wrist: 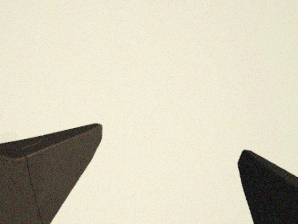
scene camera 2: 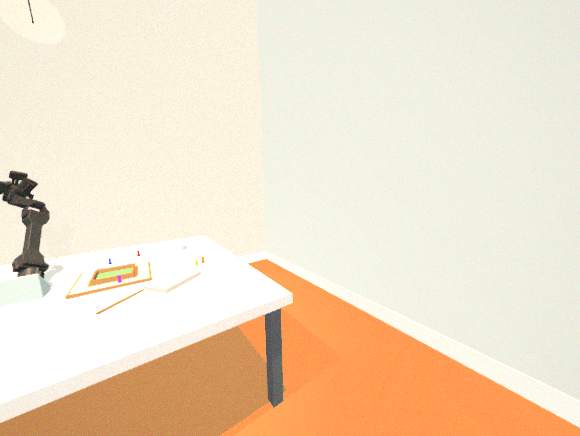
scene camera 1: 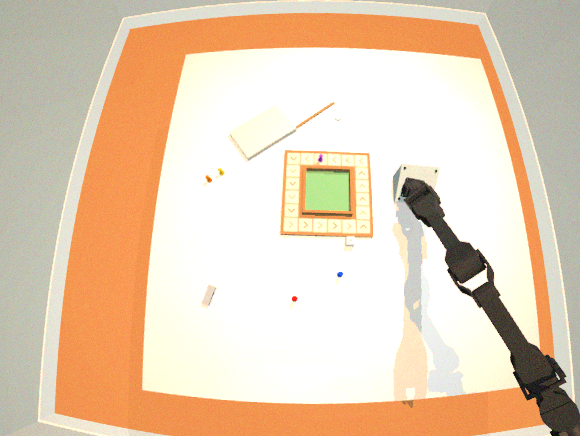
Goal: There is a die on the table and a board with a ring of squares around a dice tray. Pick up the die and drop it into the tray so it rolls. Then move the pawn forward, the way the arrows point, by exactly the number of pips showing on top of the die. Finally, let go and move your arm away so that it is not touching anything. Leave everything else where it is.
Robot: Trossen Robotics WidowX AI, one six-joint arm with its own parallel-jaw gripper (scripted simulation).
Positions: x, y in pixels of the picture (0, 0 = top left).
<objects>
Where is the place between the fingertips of my gripper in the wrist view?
170, 144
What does my gripper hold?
Nothing.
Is my gripper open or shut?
Open.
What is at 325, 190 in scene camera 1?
A green dice tray.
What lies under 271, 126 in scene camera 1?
A white flat slab.
</objects>
